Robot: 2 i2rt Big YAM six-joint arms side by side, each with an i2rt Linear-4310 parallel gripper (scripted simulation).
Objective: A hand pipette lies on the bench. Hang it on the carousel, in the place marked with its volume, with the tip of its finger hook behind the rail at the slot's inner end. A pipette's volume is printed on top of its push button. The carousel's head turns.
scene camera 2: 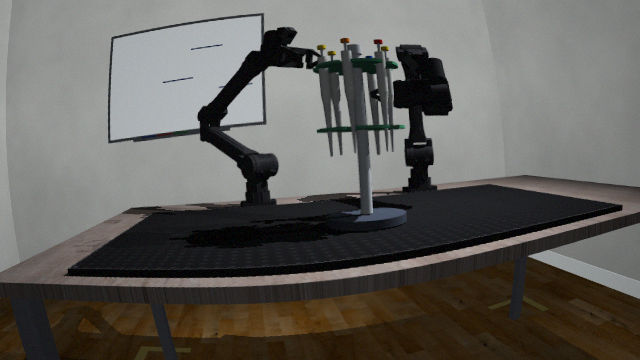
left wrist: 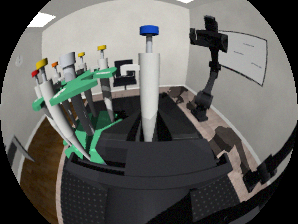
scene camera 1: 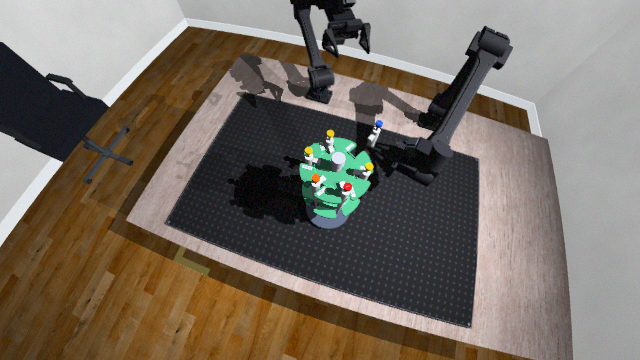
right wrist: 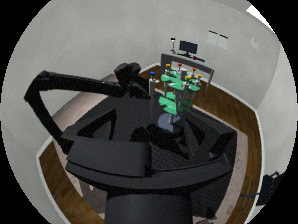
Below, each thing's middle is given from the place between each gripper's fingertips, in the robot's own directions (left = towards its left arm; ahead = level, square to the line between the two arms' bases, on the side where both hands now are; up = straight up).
Right now the yellow-button pipette (left wrist: pixel 47 88) is 13 cm ahead of my left hand (scene camera 1: pixel 368 144), 2 cm to the right of it and 1 cm below it. The rest, counted from my left hand: blue-button pipette (left wrist: pixel 148 67): 1 cm ahead, 1 cm to the right, 1 cm below.
The blue-button pipette lies 21 cm ahead of my right hand (scene camera 1: pixel 354 54), 16 cm below it and 11 cm to the left of it. The rest, counted from my right hand: yellow-button pipette 33 cm ahead, 16 cm below, 9 cm to the left.
